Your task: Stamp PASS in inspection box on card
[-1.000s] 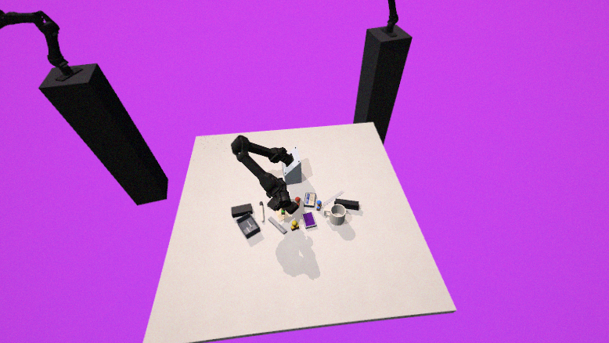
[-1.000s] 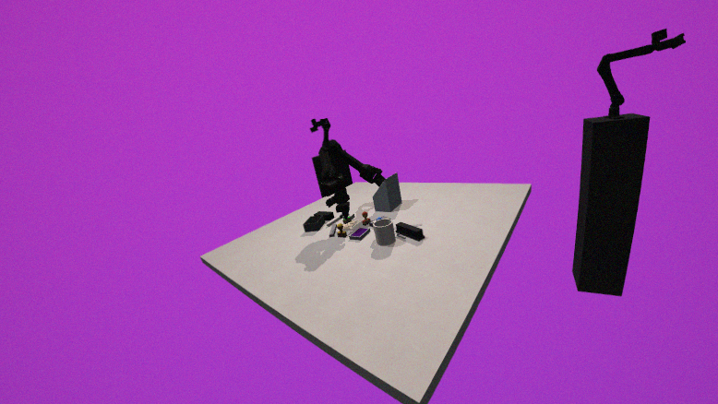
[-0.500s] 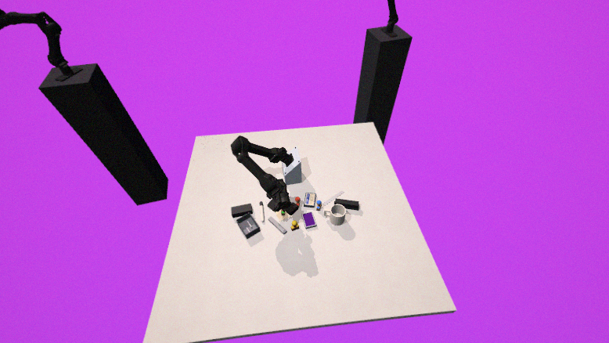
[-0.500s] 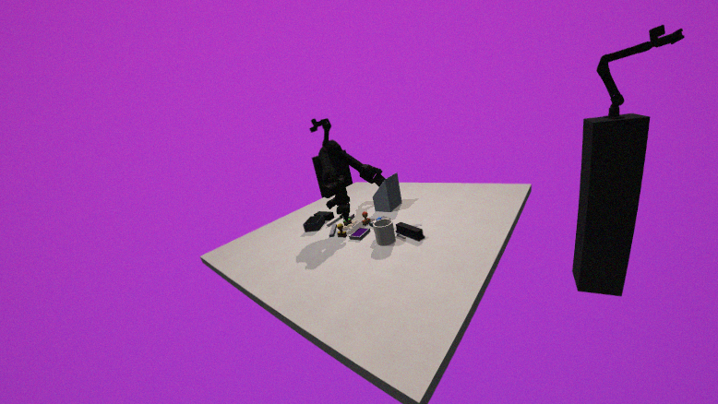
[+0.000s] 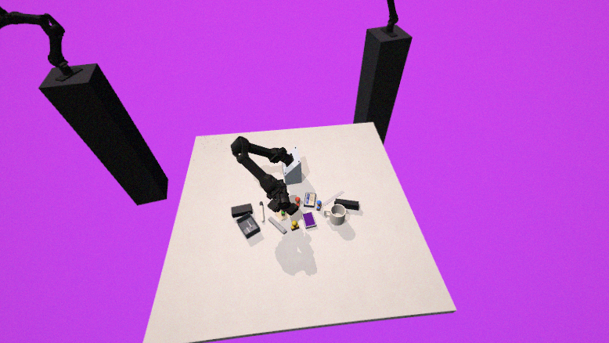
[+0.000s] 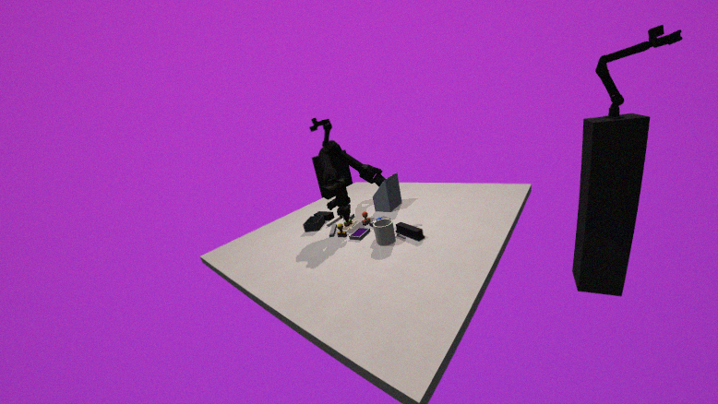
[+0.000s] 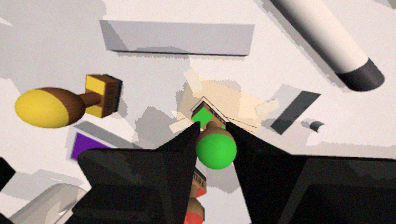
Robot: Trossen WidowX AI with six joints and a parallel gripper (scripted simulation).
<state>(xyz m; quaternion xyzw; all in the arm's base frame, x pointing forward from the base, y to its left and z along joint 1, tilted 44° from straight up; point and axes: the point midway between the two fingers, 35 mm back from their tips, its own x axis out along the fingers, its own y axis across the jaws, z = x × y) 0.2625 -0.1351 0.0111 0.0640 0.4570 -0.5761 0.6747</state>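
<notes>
My gripper tip is now right at the green-knobbed stamp. The rest, counted from my gripper tip: beige card: 3 cm below, 1 cm behind; red-knobbed stamp: 9 cm to the left, 3 cm behind, 1 cm below; grey bar: 7 cm ahead, 5 cm to the right, 2 cm below.
</notes>
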